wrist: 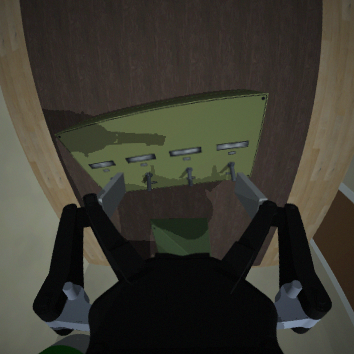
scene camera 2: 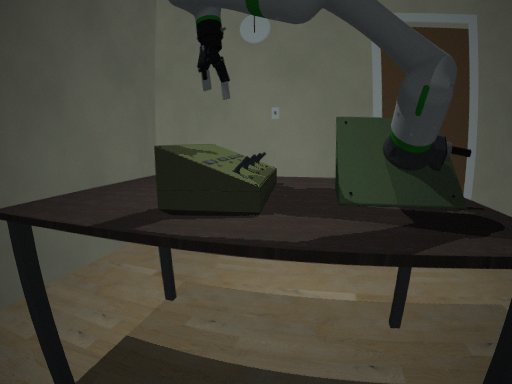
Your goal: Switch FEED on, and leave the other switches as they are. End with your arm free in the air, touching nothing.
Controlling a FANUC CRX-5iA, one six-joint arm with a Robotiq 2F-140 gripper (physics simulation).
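Frame: origin at the arm's base, x ahead, y left, z up, level; metres.
Seen in the pictures: gripper, fingertip midpoint: [wrist: 179,182] [scene camera 2: 217,94]; arm's base, link origin: [scene camera 2: 406,151].
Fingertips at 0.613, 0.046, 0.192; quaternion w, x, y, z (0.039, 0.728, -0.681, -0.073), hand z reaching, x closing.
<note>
Offsets run from my fingertips to a thing's top centre, as dx, dy, dz. Level surfaces: height alone.
The olive switch box [scene camera 2: 207,197] [wrist: 215,120] has a sloped panel with a row of toggle switches. In the wrist view three levers show: one lever @[-0.160, +0.090, -0.206] [wrist: 149,181], a middle lever @[-0.131, -0.027, -0.206] [wrist: 189,176] and a right lever @[-0.103, -0.143, -0.206] [wrist: 232,171], all pointing toward the gripper side. The place below the leftmost label @[-0.107, +0.226, -0.216] [wrist: 101,164] is partly hidden by a finger. The labels are too blurred to read, so I cannot tell which switch is FEED. In the scene view the levers [scene camera 2: 245,164] overlap. My gripper [scene camera 2: 216,89] [wrist: 179,182] is open and empty, high above the box, touching nothing.
A green slanted block [scene camera 2: 362,165] [wrist: 172,239] stands on the dark table @[dz -0.333] [scene camera 2: 300,232] [wrist: 175,50], by the arm's base [scene camera 2: 415,152]. The arm's upper links reach across above the table. A wall with a clock [scene camera 2: 255,29] and a door [scene camera 2: 455,90] are behind.
</note>
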